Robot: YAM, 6 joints.
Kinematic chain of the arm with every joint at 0, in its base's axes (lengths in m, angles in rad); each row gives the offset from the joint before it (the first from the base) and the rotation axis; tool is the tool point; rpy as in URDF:
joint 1: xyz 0 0 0.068 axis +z
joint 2: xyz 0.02 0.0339 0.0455 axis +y
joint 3: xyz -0.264 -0.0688 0 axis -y
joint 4: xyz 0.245 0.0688 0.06 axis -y
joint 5: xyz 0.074 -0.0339 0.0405 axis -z
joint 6: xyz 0.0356 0 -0.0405 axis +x
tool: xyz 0 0 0 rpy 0 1.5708 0
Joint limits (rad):
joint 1: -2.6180..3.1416
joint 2: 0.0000..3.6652
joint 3: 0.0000..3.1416
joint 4: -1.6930..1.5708
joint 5: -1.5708..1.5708
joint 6: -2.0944..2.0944
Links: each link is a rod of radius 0.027 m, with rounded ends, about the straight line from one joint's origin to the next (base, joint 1, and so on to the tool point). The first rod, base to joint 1, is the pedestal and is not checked.
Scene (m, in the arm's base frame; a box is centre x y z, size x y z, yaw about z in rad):
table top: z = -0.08
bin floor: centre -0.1 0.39 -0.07 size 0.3 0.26 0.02 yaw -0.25
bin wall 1: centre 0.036 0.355 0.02 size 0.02 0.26 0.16 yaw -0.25
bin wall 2: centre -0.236 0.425 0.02 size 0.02 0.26 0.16 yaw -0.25
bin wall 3: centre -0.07 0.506 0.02 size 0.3 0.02 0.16 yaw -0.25
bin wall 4: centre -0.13 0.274 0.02 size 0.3 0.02 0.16 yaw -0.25
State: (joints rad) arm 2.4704 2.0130 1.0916 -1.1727 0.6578 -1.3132
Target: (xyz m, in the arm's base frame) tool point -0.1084 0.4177 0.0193
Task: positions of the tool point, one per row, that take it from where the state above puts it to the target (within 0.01 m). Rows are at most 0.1 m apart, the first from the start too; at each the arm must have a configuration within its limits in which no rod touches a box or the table.
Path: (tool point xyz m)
1: -0.1554 0.2282 0.1680
2: -0.0938 0.2404 0.2299
3: -0.0325 0.2226 0.2866
4: -0.0476 0.2786 0.2591
5: -0.0640 0.3293 0.2170
6: -0.0806 0.3713 0.1617
7: -0.0959 0.4016 0.0949
8: -0.1084 0.4177 0.0193

